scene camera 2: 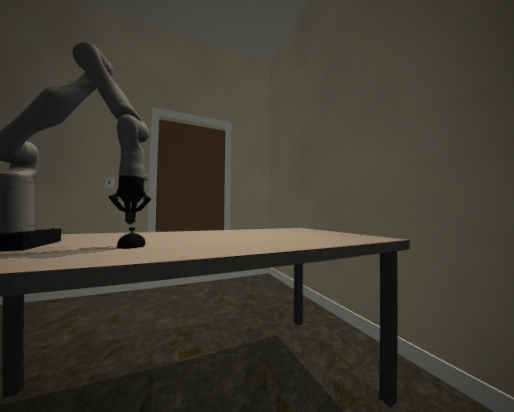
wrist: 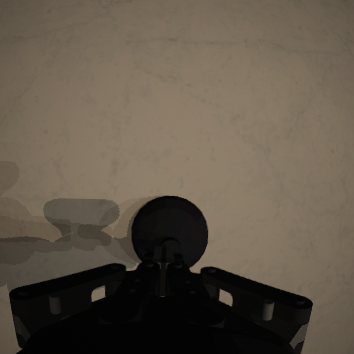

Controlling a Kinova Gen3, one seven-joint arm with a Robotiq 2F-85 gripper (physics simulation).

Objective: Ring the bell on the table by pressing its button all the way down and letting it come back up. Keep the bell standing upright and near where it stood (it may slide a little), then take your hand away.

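Frame: origin at the arm's base, x back, y left, z down, level; centimetres.
Where they show: gripper, fingertip midpoint: [scene camera 2: 130,224] [wrist: 163,257]; arm's base at its link origin: [scene camera 2: 15,231].
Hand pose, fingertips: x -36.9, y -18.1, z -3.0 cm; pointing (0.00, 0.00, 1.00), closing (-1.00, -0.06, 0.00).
Note:
Each offset is from my fingertips to the top centre of the thing. Level surfaces: height alone.
A black dome-shaped bell {dz +1.2, dx -0.6, dy +0.3 cm} [scene camera 2: 131,241] [wrist: 170,217] stands upright on the table {dz +7.8 cm} [scene camera 2: 225,242]. Its small button {dz +1.2, dx -0.6, dy +0.3 cm} [scene camera 2: 132,229] [wrist: 171,243] sticks up at the top of the dome, raised on its stem. My gripper [scene camera 2: 130,221] [wrist: 163,257] points straight down and is shut with nothing between its fingers. In the scene view the fingertips are a short gap above the button, nearly in line with it. In the wrist view the fingertips overlap the near part of the dome and hide part of the button.
The arm's black base block [scene camera 2: 45,237] sits on the table at the left. Shadows of the arm and gripper fall on the table left of the bell in the wrist view. A brown door [scene camera 2: 191,175] is in the wall behind the table.

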